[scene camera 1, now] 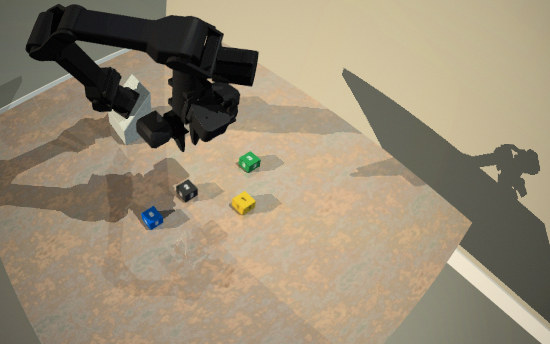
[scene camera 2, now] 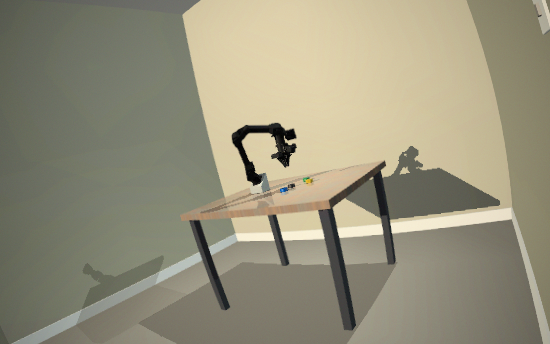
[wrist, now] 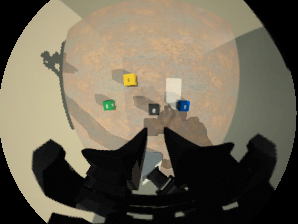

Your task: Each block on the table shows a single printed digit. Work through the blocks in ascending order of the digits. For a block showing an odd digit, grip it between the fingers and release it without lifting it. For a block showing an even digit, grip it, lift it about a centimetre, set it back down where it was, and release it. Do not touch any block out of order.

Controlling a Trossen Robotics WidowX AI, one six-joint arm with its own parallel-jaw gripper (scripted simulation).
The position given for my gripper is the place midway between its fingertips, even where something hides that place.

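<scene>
Visible to me: my gripper (scene camera 1: 187, 147). The wrist view shows the gripper (wrist: 155, 129) too.
</scene>
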